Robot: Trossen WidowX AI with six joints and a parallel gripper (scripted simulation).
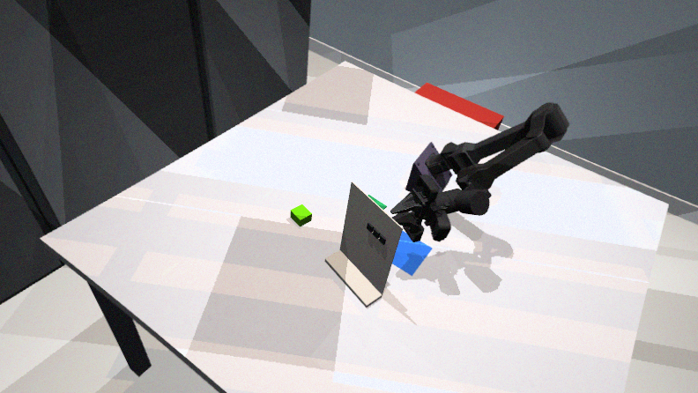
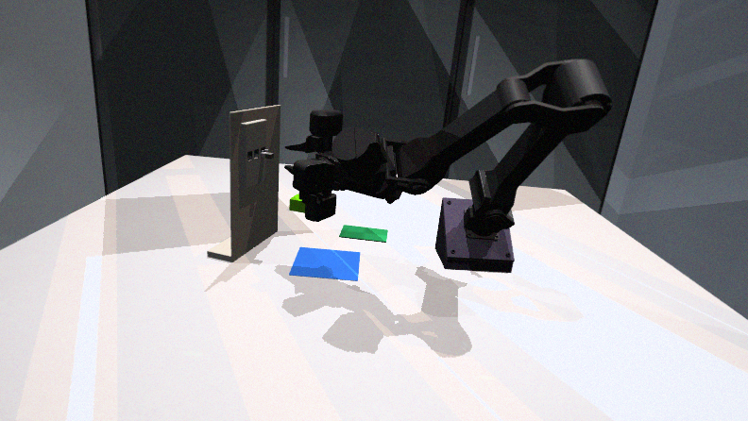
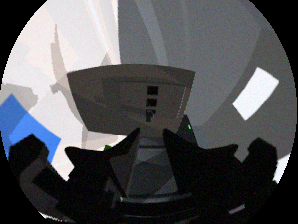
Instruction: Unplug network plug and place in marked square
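Right now the white network plug is 4 cm ahead of my gripper tip and 2 cm to the right of it. From my gripper tip the other things lie so: green flat patch 16 cm behind, 12 cm to the right, 19 cm below; then upright panel 7 cm ahead, 1 cm to the right, 7 cm below; then blue square 9 cm behind, 4 cm to the left, 19 cm below.
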